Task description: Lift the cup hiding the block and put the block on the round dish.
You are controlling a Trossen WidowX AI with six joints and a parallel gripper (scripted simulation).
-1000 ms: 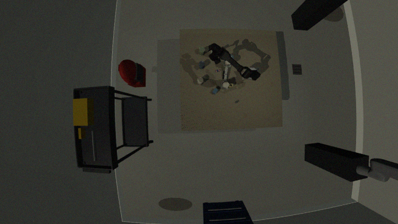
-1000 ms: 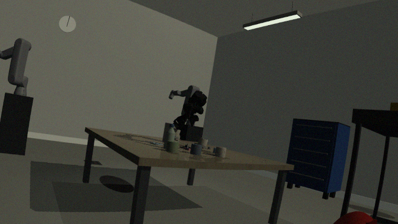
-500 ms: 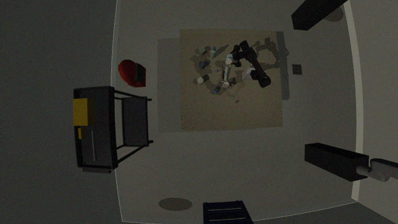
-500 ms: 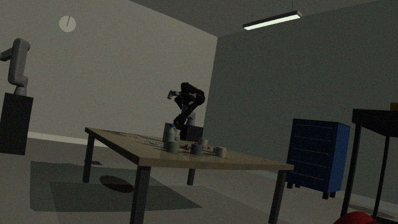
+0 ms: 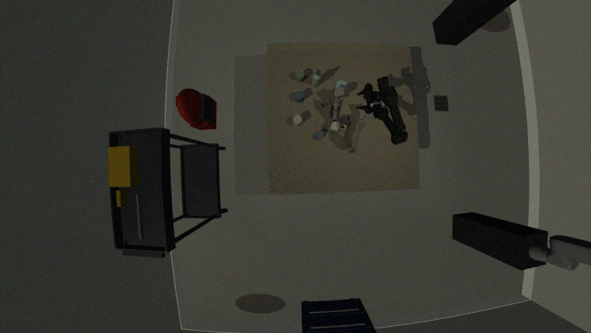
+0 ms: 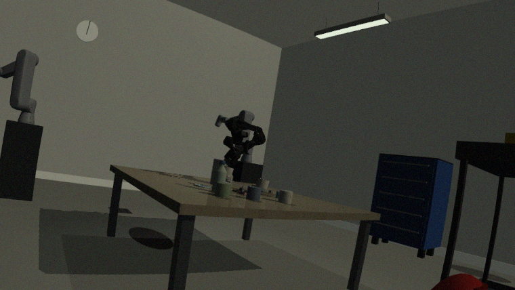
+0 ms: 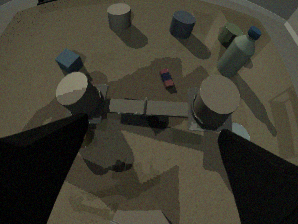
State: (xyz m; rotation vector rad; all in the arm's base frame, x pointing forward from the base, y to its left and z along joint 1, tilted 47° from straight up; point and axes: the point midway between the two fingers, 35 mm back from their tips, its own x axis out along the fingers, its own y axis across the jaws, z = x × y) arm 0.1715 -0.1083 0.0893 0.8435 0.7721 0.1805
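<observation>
The balance lies 200 mm below my gripper tip, 100 mm ahead of it and 10 mm to the right of it. From my gripper tip the other things lie so: nut: 330 mm to the left, 230 mm below, 30 mm behind; bottle: 270 mm to the right, 230 mm ahead, 120 mm below; blue cube: 240 mm ahead, 220 mm below, 180 mm to the left.
</observation>
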